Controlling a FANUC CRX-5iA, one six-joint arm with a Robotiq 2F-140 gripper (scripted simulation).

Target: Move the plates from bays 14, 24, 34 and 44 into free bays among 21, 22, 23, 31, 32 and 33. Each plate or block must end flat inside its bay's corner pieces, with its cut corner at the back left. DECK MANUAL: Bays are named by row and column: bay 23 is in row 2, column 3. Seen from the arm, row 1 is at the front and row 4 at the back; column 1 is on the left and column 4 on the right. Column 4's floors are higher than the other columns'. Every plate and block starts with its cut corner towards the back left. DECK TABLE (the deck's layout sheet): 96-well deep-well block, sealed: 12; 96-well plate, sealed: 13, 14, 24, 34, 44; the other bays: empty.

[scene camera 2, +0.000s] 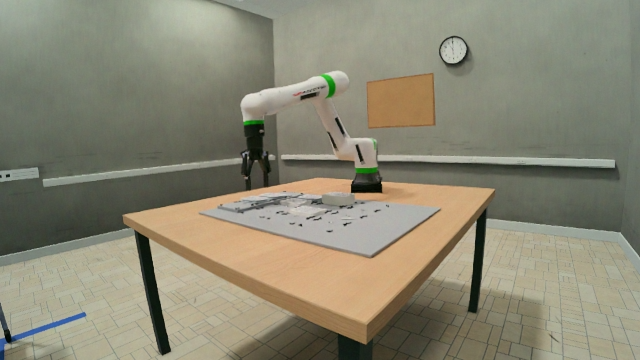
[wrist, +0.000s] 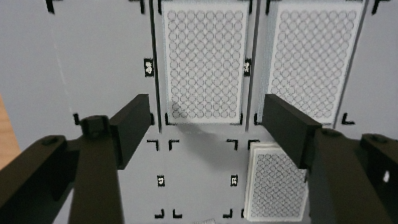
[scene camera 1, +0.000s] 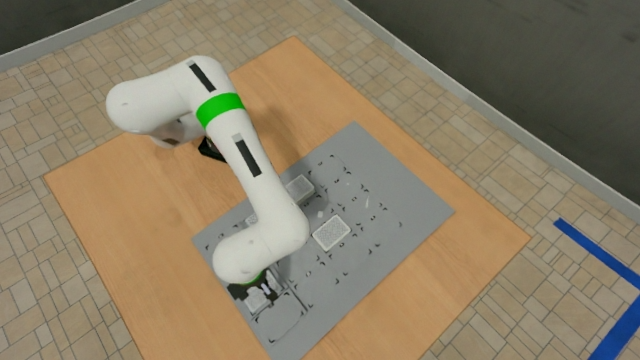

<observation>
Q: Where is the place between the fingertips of the gripper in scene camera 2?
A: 257, 189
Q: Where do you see a bay 44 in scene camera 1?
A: At 272, 323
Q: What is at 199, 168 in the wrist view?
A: A bay 33.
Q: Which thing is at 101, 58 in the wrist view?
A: A bay 44.
</observation>
